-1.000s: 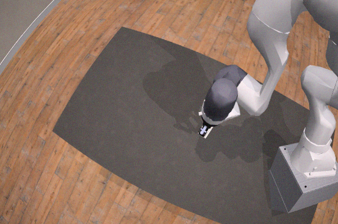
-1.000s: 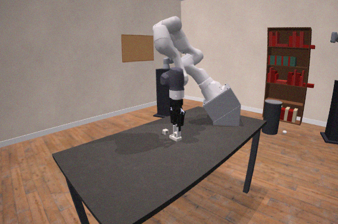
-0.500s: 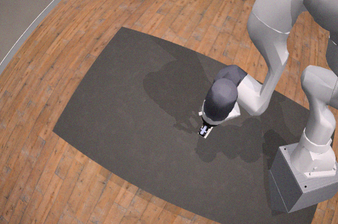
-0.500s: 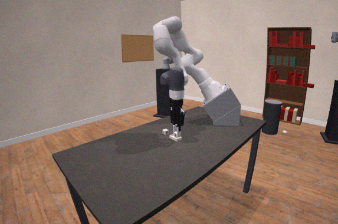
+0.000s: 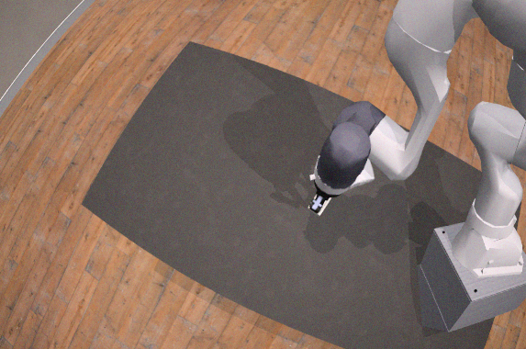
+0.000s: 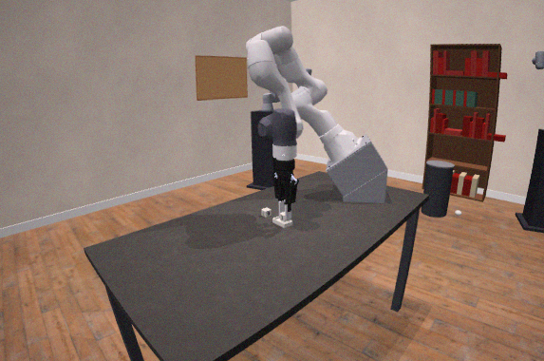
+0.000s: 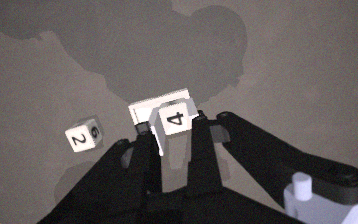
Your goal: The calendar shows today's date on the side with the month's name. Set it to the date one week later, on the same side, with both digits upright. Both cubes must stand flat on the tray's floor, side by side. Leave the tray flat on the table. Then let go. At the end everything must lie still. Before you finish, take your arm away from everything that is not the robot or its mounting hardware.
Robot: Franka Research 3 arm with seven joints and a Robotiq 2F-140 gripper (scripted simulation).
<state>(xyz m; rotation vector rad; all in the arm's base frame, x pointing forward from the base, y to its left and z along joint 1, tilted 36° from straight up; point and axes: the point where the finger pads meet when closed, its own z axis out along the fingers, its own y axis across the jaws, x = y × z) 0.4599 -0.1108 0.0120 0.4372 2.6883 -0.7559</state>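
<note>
My gripper is now 1 cm past the white tray, 2 cm to the left of it and 5 cm above it. Also, from my hand: white cube 3 cm below.
</note>
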